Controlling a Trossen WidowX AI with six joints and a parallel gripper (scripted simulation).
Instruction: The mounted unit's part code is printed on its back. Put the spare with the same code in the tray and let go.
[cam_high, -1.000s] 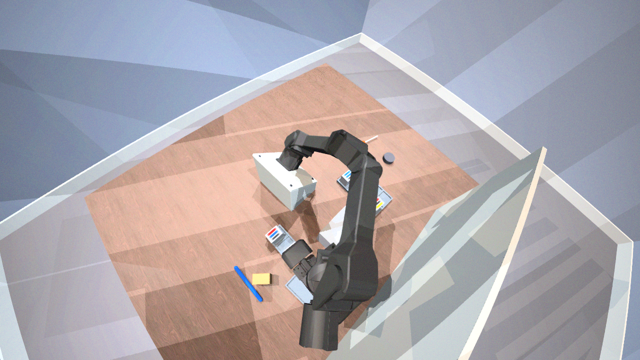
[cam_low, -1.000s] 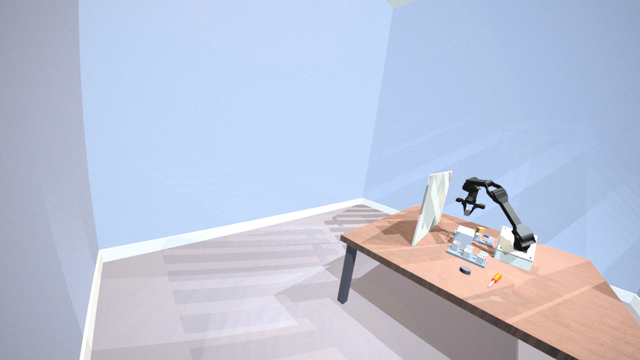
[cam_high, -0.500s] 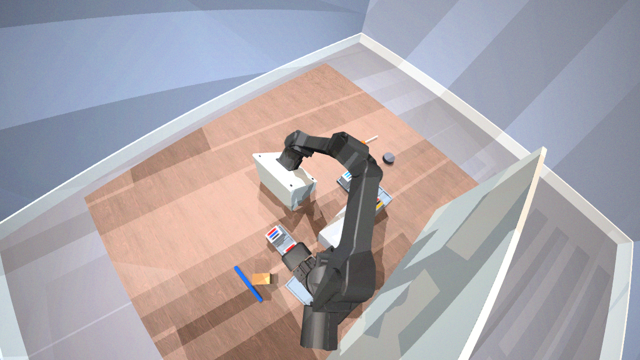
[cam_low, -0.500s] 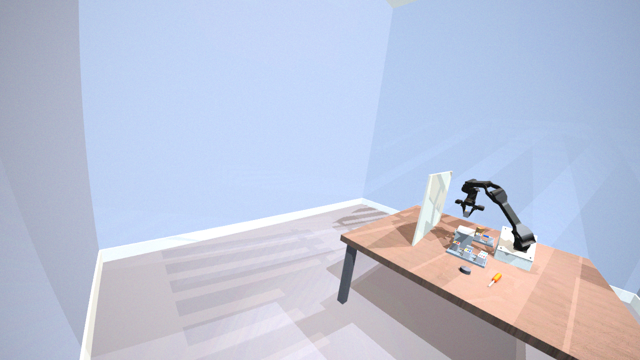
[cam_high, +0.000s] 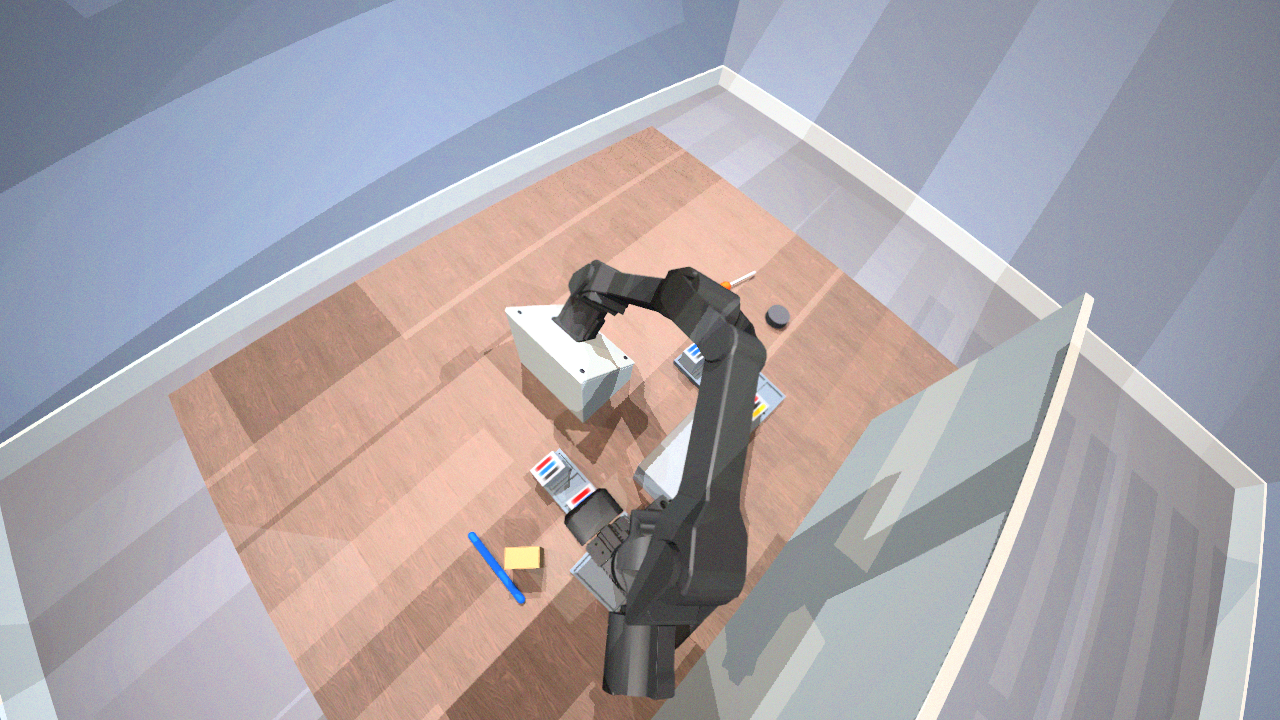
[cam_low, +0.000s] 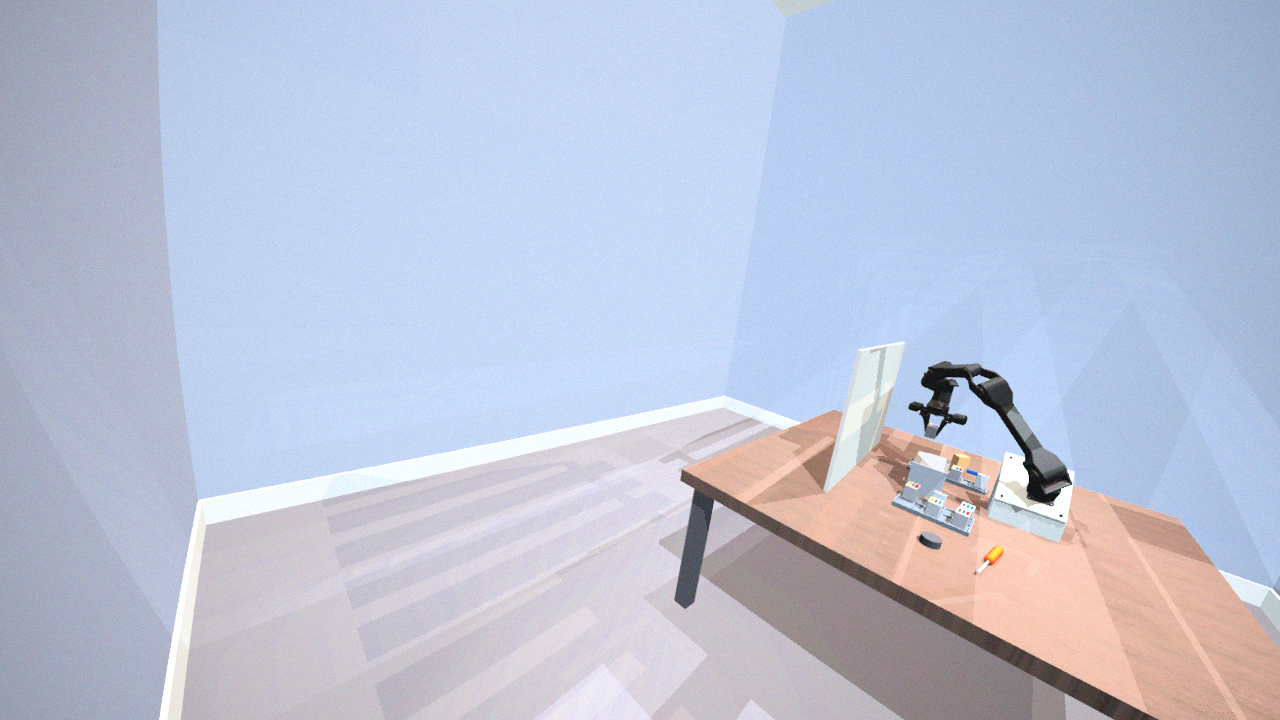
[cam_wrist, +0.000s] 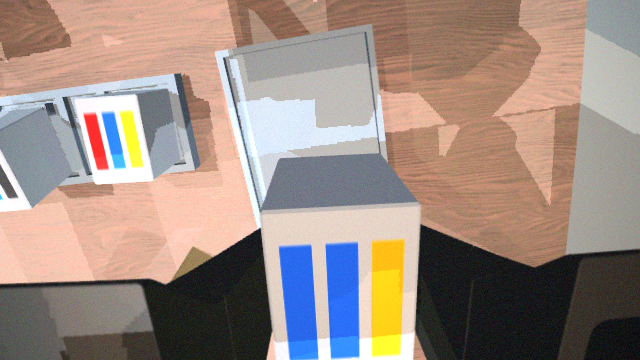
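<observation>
My gripper tip is 10 mm past the flat grey tray and 140 mm above it. The rest, counted from my gripper tip: mounted unit 30 mm behind, 210 mm to the left, 90 mm below; then blue pen 150 mm behind, 130 mm to the right, 130 mm below; then tan block 120 mm behind, 90 mm to the right, 110 mm below.
</observation>
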